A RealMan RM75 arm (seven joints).
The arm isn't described. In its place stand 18 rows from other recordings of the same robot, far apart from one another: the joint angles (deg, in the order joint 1, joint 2, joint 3, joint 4, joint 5, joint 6, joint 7), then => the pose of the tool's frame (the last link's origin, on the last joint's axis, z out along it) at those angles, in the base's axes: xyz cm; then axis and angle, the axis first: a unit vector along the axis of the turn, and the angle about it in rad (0 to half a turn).
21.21, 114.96, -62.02, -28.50, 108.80, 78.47, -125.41 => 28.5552, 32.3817, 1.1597, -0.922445, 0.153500, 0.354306, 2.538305
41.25, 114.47, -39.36, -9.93, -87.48, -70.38, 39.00 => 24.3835, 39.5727, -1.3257, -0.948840, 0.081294, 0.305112, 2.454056
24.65, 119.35, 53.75, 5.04, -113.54, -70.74, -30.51 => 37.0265, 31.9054, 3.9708, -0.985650, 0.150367, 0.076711, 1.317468
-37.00, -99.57, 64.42, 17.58, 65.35, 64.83, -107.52 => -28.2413, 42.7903, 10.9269, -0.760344, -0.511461, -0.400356, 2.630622
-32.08, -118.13, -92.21, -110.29, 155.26, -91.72, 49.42 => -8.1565, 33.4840, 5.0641, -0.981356, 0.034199, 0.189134, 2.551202
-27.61, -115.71, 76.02, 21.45, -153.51, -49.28, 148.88 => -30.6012, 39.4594, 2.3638, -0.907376, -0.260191, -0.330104, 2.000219
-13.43, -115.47, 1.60, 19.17, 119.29, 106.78, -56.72 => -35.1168, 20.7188, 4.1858, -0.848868, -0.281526, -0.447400, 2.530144
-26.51, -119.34, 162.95, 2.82, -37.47, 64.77, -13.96 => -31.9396, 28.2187, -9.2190, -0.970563, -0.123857, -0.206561, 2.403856
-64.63, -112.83, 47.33, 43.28, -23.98, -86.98, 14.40 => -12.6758, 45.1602, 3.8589, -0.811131, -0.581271, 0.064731, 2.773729
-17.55, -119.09, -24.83, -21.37, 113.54, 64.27, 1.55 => -31.8856, 27.9028, -7.1544, -0.888315, -0.318319, -0.331013, 1.951068
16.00, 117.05, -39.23, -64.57, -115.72, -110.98, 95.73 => 28.2564, 25.6294, 8.2376, -0.947799, 0.256348, 0.189640, 2.967011
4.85, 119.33, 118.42, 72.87, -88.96, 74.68, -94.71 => 25.6119, 29.7937, 7.2686, -0.947094, 0.170467, 0.271943, 2.490061
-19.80, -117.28, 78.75, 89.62, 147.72, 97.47, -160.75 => -23.1531, 29.7719, 3.3816, -0.847432, -0.500165, 0.178026, 2.765406
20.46, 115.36, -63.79, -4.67, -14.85, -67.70, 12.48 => 39.3162, 30.6322, 5.4516, -0.890131, 0.319893, 0.324554, 1.638256
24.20, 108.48, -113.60, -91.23, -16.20, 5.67, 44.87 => 5.3409, 38.0897, 2.6650, -0.913304, 0.158249, 0.375278, 2.218970
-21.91, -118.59, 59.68, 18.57, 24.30, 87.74, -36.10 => -28.8324, 32.7752, 8.0813, -0.748505, -0.150148, -0.645907, 1.957379
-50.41, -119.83, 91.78, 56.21, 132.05, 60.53, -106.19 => -9.3545, 40.1404, -8.5000, -0.989849, 0.101688, 0.099289, 2.855362
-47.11, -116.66, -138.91, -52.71, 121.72, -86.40, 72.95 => -14.8649, 41.9476, 5.3853, -0.958440, -0.211962, -0.190959, 2.839755
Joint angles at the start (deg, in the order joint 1, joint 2, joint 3, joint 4, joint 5, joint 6, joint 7): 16.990, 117.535, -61.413, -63.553, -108.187, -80.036, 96.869
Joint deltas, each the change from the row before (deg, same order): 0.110, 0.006, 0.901, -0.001, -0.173, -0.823, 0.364; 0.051, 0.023, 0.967, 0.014, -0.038, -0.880, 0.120; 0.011, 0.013, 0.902, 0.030, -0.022, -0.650, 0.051; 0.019, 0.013, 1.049, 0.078, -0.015, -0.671, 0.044; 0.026, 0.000, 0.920, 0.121, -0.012, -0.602, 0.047; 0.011, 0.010, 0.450, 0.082, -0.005, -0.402, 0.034; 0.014, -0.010, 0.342, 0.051, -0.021, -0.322, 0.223; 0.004, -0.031, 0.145, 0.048, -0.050, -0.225, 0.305; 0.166, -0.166, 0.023, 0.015, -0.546, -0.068, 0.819
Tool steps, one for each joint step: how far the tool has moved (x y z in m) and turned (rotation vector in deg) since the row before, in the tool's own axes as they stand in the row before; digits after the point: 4 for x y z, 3 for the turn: -0.0003, -0.0005, -0.0024, -0.123, -0.210, 0.556; -0.0002, -0.0003, -0.0027, -0.139, -0.363, 0.428; 0.0000, -0.0006, -0.0026, 0.050, -0.360, 0.381; 0.0001, -0.0009, -0.0030, 0.126, -0.438, 0.459; 0.0002, -0.0007, -0.0026, 0.082, -0.377, 0.443; 0.0002, 0.0000, -0.0012, -0.080, -0.176, 0.254; 0.0001, -0.0001, -0.0010, -0.063, -0.108, 0.364; 0.0003, 0.0001, -0.0006, -0.100, 0.027, 0.374; 0.0003, -0.0009, -0.0004, 0.063, 0.595, 0.565
